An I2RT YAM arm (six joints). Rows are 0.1 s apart.
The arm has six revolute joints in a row. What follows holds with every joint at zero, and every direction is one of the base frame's.
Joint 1 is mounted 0.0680 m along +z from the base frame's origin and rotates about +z.
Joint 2 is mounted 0.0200 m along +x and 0.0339 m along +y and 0.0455 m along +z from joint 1 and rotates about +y.
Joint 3 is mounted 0.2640 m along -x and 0.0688 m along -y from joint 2 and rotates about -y.
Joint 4 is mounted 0.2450 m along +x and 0.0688 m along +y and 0.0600 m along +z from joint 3 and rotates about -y.
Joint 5 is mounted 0.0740 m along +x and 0.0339 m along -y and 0.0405 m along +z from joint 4 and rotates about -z.
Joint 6 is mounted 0.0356 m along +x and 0.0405 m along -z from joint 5 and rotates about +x.
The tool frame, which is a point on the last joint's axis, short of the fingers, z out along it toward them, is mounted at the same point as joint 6; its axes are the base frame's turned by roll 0.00, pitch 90.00 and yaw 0.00 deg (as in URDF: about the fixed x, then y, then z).
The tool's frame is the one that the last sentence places.
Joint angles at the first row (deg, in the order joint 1, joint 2, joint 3, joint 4, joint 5, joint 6):
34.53, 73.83, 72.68, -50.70, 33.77, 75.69
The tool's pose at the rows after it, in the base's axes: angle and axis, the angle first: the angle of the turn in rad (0 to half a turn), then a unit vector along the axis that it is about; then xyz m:
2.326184 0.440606 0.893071 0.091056 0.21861 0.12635 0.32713
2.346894 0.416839 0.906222 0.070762 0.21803 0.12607 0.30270
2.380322 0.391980 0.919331 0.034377 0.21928 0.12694 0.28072
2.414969 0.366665 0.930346 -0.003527 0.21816 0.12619 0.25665
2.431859 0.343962 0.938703 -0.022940 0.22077 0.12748 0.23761
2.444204 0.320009 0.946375 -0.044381 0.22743 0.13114 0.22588
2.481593 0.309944 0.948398 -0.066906 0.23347 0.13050 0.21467
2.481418 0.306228 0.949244 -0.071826 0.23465 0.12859 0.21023
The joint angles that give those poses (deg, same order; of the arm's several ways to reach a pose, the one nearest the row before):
34.54, 72.98, 69.50, -50.56, 33.94, 75.75
34.50, 72.77, 64.24, -47.42, 33.37, 73.41
34.50, 74.24, 61.12, -46.72, 33.39, 71.45
34.54, 75.57, 57.38, -45.73, 33.68, 69.54
34.44, 77.32, 54.63, -42.84, 33.65, 67.18
34.32, 80.10, 54.35, -41.27, 34.02, 64.57
33.43, 82.79, 54.47, -41.51, 33.59, 63.48
32.96, 83.09, 53.67, -40.40, 33.73, 62.55

